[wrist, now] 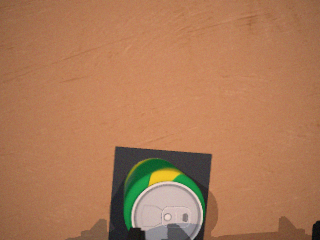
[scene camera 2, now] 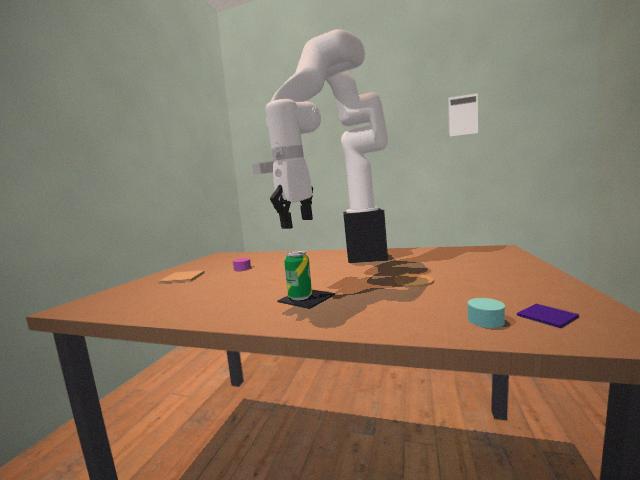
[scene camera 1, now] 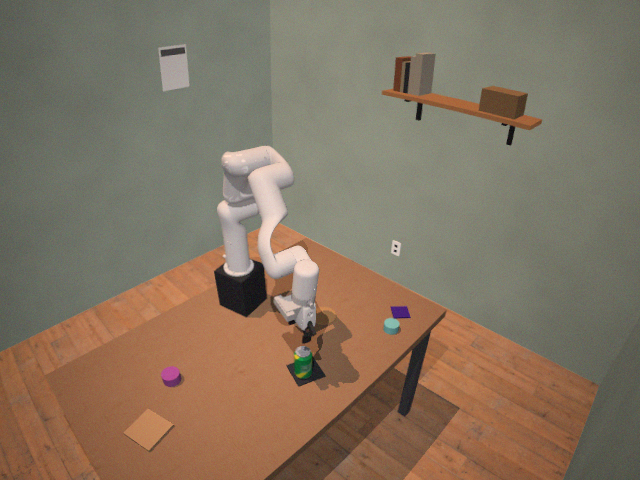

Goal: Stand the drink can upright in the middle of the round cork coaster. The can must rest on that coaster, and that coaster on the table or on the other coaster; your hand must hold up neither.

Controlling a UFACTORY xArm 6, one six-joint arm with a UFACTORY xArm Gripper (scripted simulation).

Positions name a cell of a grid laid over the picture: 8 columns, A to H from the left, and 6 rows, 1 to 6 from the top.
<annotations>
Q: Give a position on a purple square coaster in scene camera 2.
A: At G4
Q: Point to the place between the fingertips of my gripper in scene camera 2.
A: D3
</annotations>
